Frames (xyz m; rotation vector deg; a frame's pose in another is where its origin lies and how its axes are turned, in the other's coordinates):
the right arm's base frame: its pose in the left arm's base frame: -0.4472 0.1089 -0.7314 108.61 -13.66 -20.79
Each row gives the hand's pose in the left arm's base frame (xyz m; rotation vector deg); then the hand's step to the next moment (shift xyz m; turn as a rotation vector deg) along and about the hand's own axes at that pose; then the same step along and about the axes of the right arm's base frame.
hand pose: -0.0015 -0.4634 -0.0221 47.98 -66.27 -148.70
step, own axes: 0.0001 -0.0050 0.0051 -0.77 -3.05 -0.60
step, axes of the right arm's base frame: -0.0045 -0.0032 -0.0045 0.71 -2.76 -1.46
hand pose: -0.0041 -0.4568 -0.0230 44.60 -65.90 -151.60
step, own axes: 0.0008 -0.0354 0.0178 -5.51 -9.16 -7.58
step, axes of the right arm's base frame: -0.0170 -0.0270 -0.0235 8.62 -9.22 -3.52
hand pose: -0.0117 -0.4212 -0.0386 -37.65 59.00 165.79
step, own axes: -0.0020 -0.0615 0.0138 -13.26 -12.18 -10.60
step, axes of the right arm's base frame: -0.0109 -0.0447 -0.0432 16.27 -10.57 -7.76
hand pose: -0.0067 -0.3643 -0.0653 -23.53 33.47 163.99
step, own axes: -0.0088 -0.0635 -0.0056 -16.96 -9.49 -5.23
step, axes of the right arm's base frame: 0.0082 -0.0416 -0.0484 17.10 -3.89 -9.88
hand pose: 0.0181 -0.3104 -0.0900 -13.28 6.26 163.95
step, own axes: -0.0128 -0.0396 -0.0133 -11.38 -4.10 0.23
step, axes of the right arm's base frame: 0.0136 -0.0235 -0.0342 10.49 1.58 -5.82
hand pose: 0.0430 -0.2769 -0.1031 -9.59 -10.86 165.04
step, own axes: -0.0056 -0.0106 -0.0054 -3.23 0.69 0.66
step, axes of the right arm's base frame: 0.0053 -0.0062 -0.0103 3.07 1.38 0.05
